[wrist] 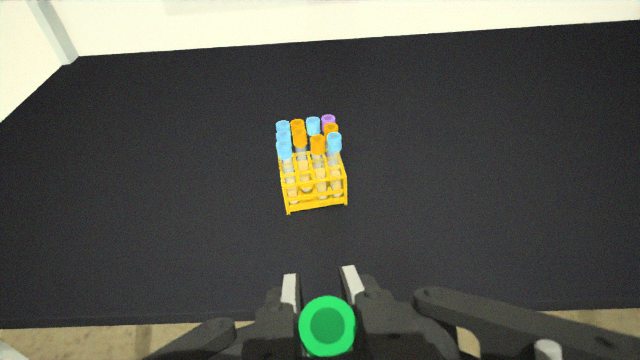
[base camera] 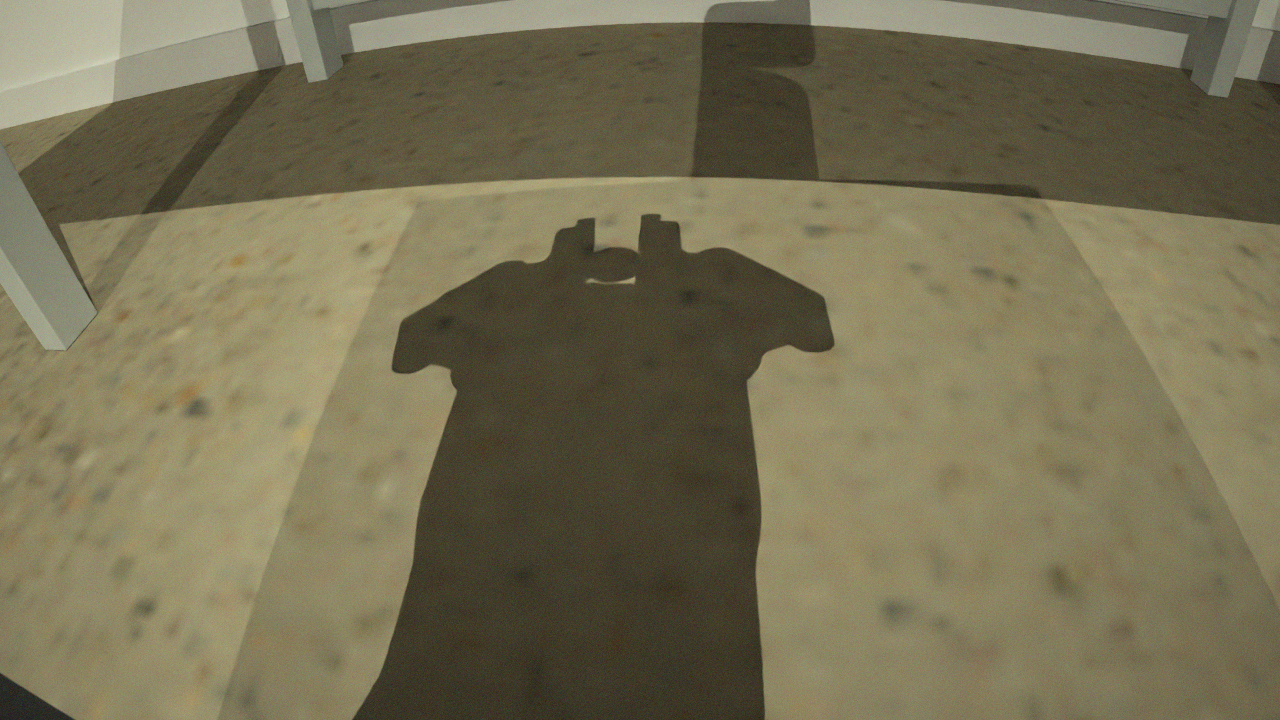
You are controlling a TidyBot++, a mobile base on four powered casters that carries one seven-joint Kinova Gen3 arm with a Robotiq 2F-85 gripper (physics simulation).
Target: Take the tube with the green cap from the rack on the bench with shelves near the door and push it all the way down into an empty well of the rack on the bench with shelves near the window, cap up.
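Frame: origin at the arm's base, x ahead, y left, z up, level; metres.
Seen in the pictures: gripper, fingertip midpoint: [wrist: 321, 291].
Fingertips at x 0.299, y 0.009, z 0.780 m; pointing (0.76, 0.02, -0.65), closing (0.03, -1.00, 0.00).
Observation:
Pixels of each thing's top centre, then the offset from my fingertips to it. "spot": a spot on its surface instead. Level surfaces: height alone.
- green-capped tube, middle of its top: [wrist: 320, 282] dx -0.017, dy +0.000, dz +0.034 m
- yellow rack, middle of its top: [wrist: 310, 165] dx +0.323, dy -0.004, dz -0.205 m
- dark bench top, its level: dz -0.262 m
- blue cap, surface spot: [wrist: 284, 149] spot: dx +0.291, dy +0.028, dz -0.146 m
- orange cap, surface spot: [wrist: 317, 144] spot: dx +0.293, dy -0.015, dz -0.145 m
- leg, surface spot: [base camera: 40, 268] spot: dx +0.245, dy +0.607, dz -1.091 m
- floor, its level: dz -1.176 m
My gripper [wrist: 321, 291] is shut on the green-capped tube [wrist: 327, 326], which shows cap towards the camera at the bottom of the wrist view; its lower part is hidden. A yellow rack [wrist: 317, 204] stands on the dark bench top [wrist: 475, 175], beyond the fingertips and apart from them. It holds several tubes with light blue, orange and purple caps. The front row shows a blue cap [wrist: 284, 149] at left, an orange cap [wrist: 317, 144] and a blue cap [wrist: 334, 142] at right. Which well is empty is hard to tell from here. Neither rack shows in the base camera view.
A pale wall [wrist: 320, 22] runs behind the bench, with a grey post [wrist: 55, 32] at its back left corner. In the base view, grey bench legs [base camera: 313, 44] [base camera: 1219, 53] stand at the back, and another leg [base camera: 40, 268] stands at the left. The arm's shadow lies on the floor [base camera: 984, 447].

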